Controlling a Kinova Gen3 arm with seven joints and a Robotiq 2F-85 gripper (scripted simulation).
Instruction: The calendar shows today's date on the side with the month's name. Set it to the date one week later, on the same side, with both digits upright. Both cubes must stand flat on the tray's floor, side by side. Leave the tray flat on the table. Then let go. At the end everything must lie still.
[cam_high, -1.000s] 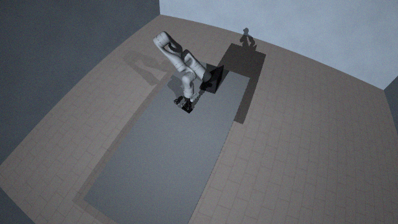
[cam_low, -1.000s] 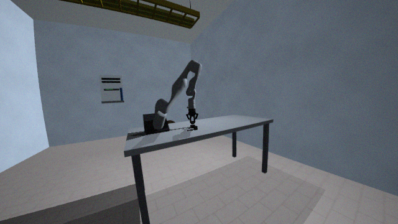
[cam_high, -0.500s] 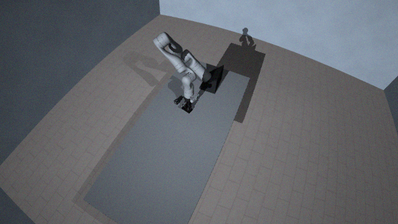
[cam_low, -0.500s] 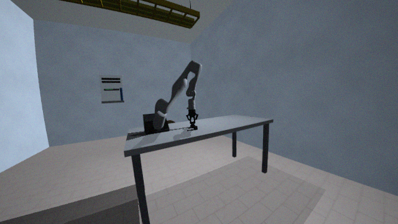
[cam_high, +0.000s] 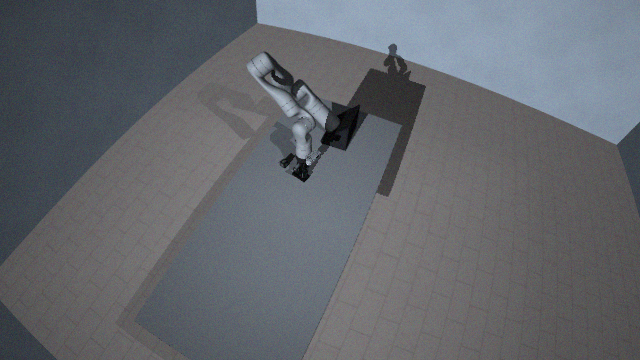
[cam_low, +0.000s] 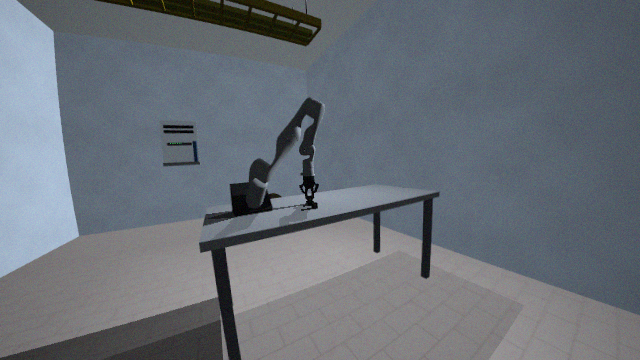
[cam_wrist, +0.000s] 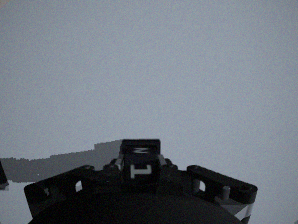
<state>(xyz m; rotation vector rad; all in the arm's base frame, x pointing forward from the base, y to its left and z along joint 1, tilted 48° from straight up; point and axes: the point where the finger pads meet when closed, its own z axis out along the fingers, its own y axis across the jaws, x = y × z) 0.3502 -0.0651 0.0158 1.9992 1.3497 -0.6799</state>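
Now: hand 4 cm above the dark calendar tray, 2 cm to the left of it and 1 cm past it.
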